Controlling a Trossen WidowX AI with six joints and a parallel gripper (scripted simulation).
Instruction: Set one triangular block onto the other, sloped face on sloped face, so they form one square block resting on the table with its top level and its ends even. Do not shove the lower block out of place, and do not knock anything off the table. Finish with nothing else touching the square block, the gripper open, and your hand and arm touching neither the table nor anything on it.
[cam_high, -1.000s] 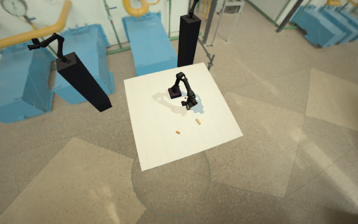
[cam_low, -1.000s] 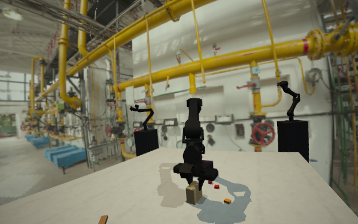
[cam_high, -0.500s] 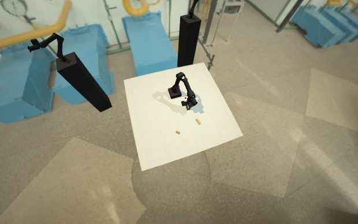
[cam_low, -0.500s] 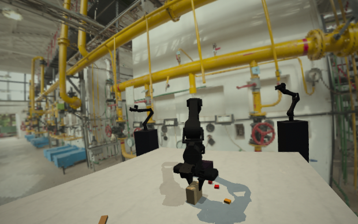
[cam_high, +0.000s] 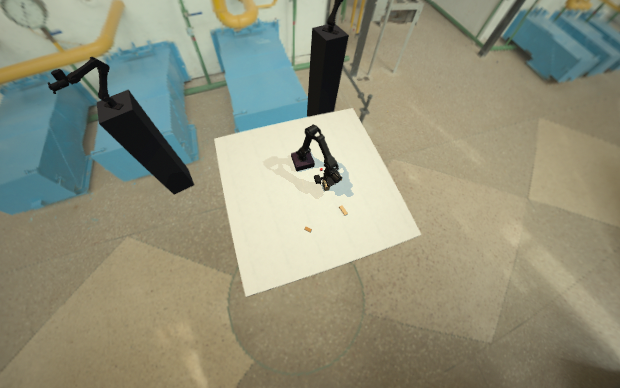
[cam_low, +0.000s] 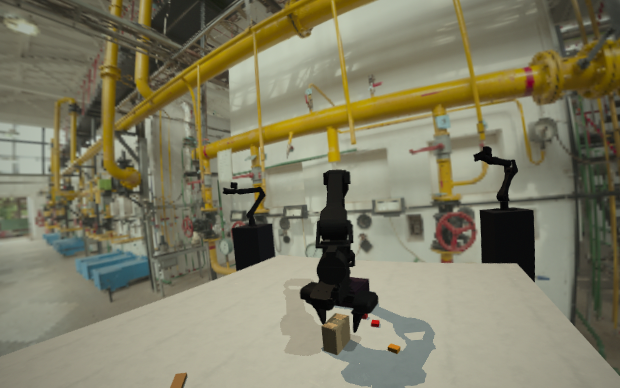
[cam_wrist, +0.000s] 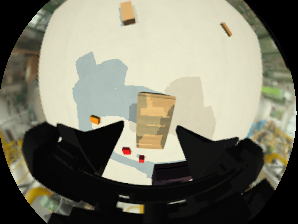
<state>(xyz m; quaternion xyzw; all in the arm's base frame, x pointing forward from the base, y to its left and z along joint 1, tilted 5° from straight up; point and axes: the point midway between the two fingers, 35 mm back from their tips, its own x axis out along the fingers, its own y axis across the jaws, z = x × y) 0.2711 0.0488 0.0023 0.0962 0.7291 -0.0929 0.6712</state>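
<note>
Right now my gripper tip is 10 mm below the triangular block. The rest, counted from my gripper tip: small orange block 20 mm ahead, 130 mm to the left, 40 mm below.
</note>
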